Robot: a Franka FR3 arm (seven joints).
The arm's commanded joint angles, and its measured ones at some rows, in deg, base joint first. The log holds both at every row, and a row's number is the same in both.
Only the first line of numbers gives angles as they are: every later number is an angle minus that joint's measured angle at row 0.
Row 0, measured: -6.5 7.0 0.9 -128.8 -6.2 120.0 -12.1
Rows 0 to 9, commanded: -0.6 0.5 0.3 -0.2 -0.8 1.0 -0.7; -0.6 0.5 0.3 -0.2 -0.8 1.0 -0.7; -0.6 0.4 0.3 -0.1 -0.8 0.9 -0.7; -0.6 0.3 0.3 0.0 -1.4 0.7 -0.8; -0.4 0.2 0.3 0.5 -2.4 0.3 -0.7; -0.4 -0.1 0.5 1.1 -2.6 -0.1 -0.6; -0.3 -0.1 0.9 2.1 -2.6 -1.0 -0.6; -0.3 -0.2 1.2 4.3 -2.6 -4.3 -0.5; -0.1 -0.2 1.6 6.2 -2.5 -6.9 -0.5; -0.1 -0.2 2.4 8.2 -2.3 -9.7 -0.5
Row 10, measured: 0.0 -0.5 0.6 2.6 -2.0 -2.7 -0.1
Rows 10 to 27, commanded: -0.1 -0.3 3.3 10.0 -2.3 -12.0 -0.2; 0.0 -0.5 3.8 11.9 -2.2 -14.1 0.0; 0.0 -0.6 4.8 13.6 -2.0 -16.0 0.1; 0.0 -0.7 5.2 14.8 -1.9 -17.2 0.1; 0.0 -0.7 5.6 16.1 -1.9 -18.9 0.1; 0.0 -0.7 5.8 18.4 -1.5 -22.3 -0.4; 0.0 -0.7 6.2 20.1 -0.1 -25.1 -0.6; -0.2 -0.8 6.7 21.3 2.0 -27.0 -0.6; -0.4 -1.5 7.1 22.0 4.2 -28.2 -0.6; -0.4 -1.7 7.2 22.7 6.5 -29.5 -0.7; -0.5 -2.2 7.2 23.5 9.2 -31.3 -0.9; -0.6 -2.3 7.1 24.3 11.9 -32.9 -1.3; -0.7 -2.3 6.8 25.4 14.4 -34.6 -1.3; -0.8 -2.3 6.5 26.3 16.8 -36.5 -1.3; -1.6 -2.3 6.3 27.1 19.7 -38.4 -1.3; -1.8 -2.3 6.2 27.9 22.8 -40.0 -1.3; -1.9 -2.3 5.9 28.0 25.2 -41.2 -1.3; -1.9 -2.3 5.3 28.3 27.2 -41.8 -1.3
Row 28, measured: -0.8 -2.5 6.1 26.5 21.1 -38.1 -0.2
